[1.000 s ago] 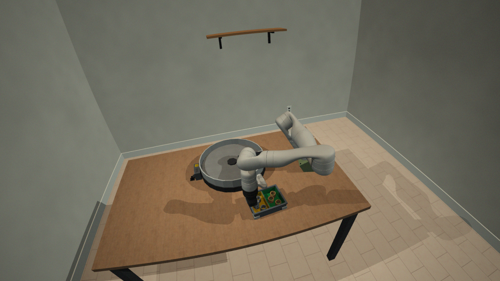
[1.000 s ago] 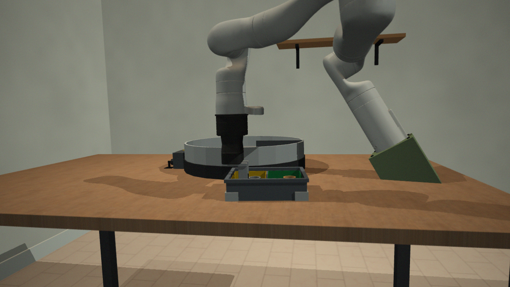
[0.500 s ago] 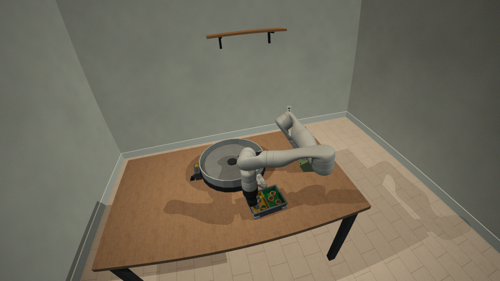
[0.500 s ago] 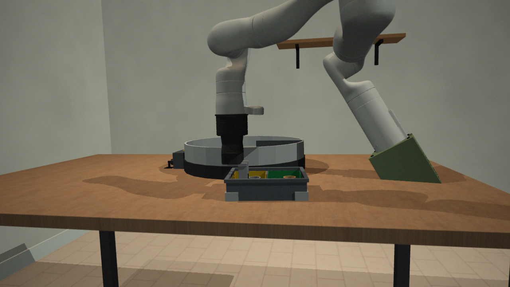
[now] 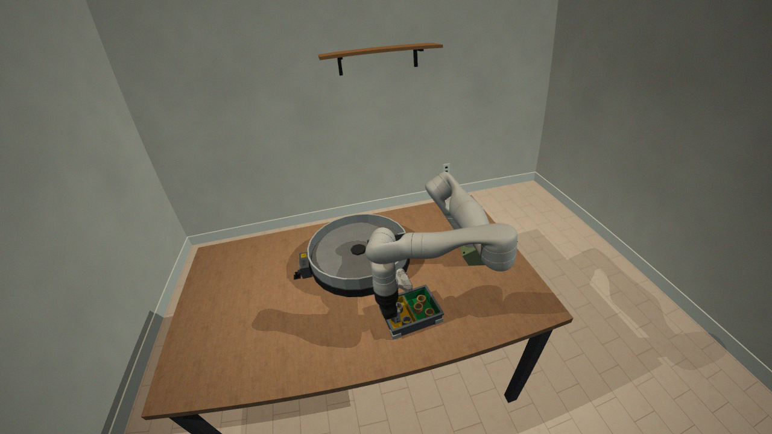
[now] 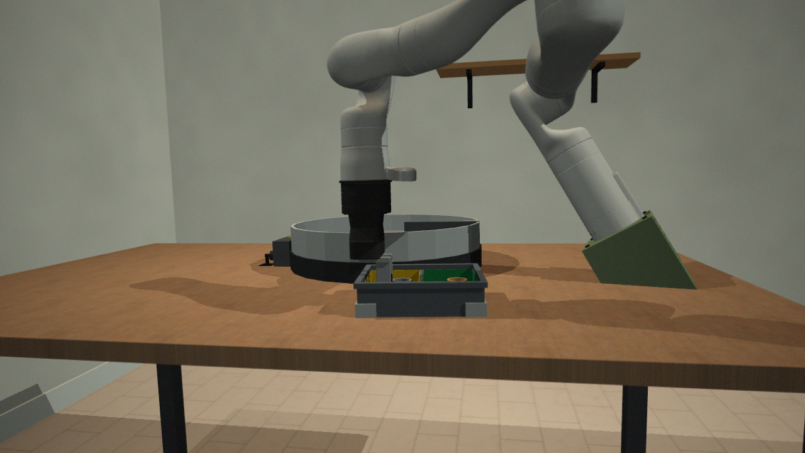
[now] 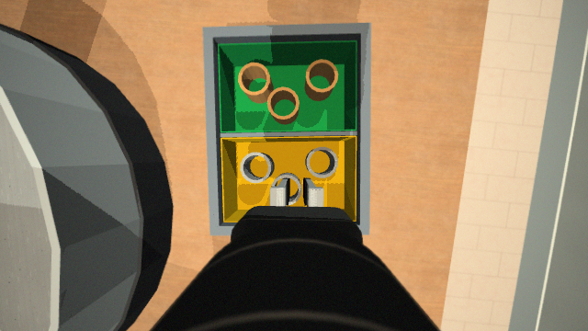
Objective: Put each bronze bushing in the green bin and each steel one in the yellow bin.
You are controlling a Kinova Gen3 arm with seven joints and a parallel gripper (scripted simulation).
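My hand is 60 mm past the bin and 10 mm above it. The rest, counted from my hand: grey turntable (370 mm to the right, 20 mm above, 10 mm ahead).
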